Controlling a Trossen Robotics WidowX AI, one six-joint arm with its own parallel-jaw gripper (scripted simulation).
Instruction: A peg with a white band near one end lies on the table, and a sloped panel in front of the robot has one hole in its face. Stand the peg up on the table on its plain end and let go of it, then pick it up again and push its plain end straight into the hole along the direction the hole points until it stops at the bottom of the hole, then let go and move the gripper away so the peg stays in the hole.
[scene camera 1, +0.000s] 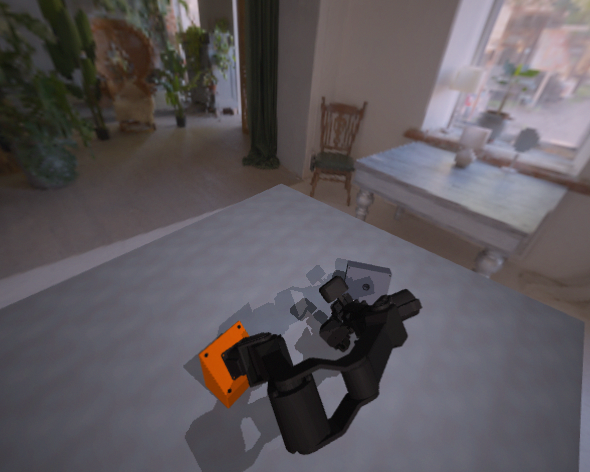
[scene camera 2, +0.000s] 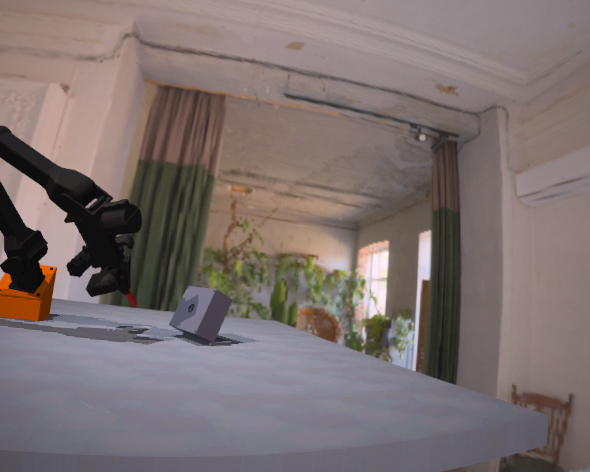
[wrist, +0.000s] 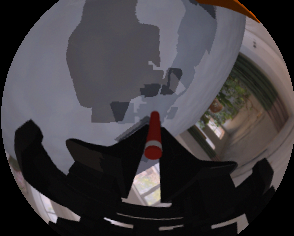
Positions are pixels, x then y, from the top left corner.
Scene:
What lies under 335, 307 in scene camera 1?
My gripper.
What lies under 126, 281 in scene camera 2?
My gripper.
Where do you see my gripper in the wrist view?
At 154, 129

